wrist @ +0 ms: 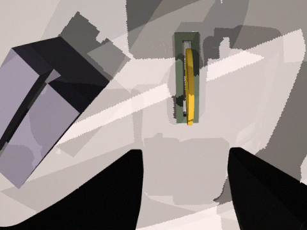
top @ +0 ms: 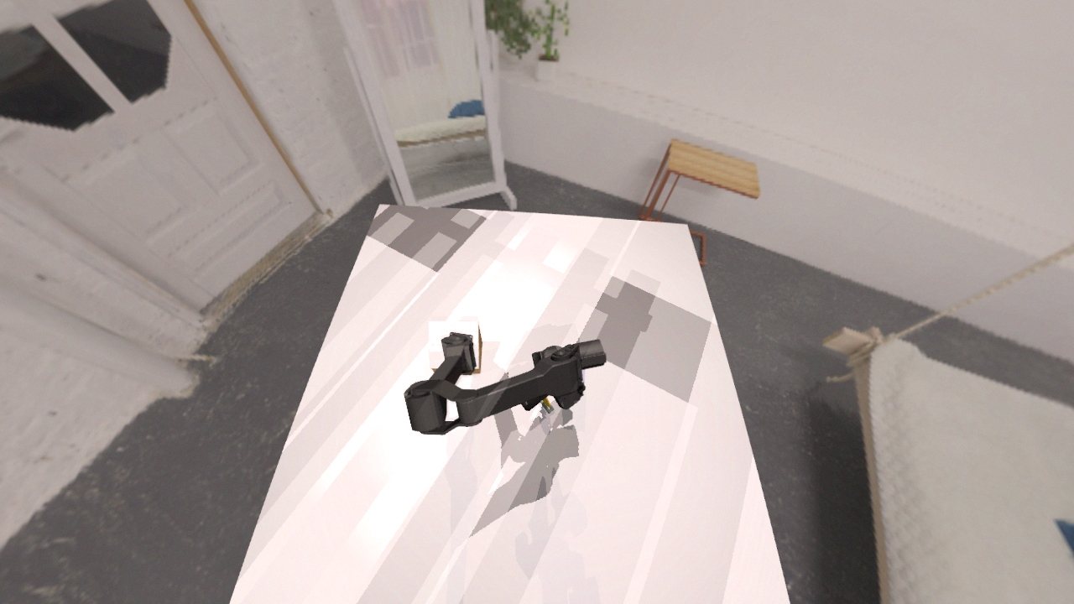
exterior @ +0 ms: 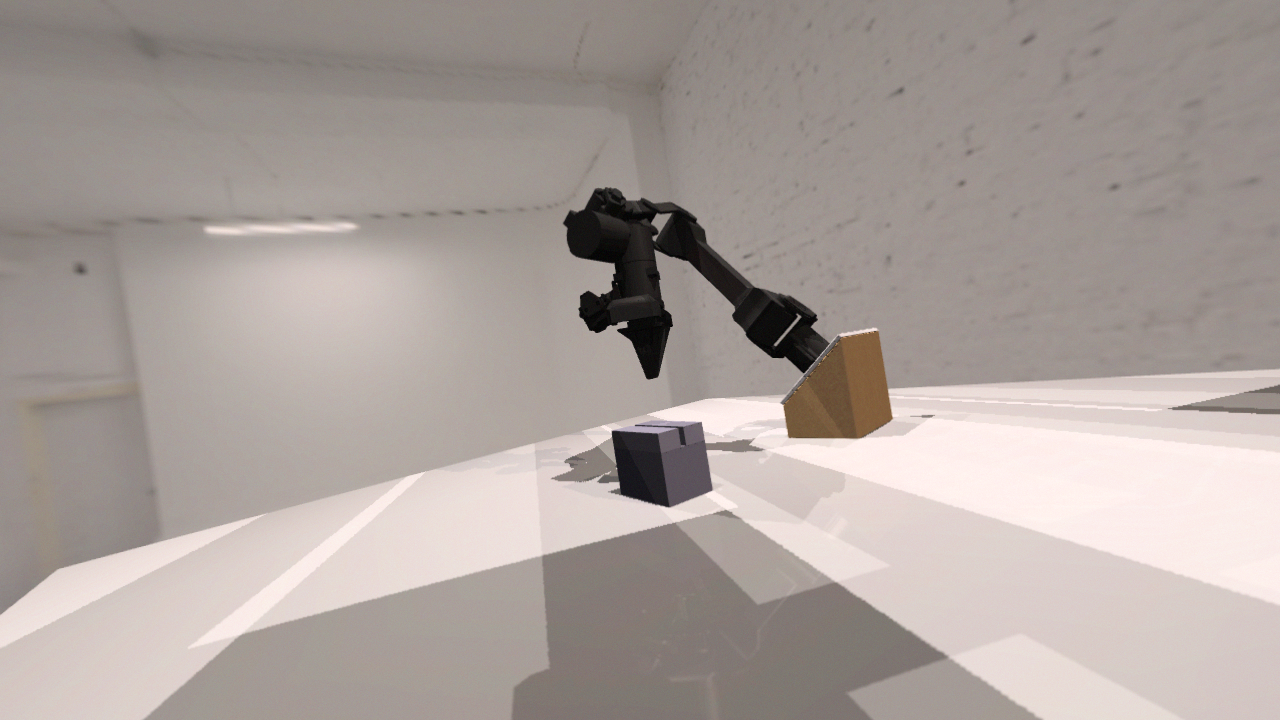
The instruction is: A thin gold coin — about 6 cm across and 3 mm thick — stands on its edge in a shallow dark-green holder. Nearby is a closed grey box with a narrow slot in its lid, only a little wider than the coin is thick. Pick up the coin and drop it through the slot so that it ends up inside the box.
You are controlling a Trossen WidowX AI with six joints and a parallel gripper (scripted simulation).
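Now: gripper tip 10 cm above the coin and 1 cm to the left of it.
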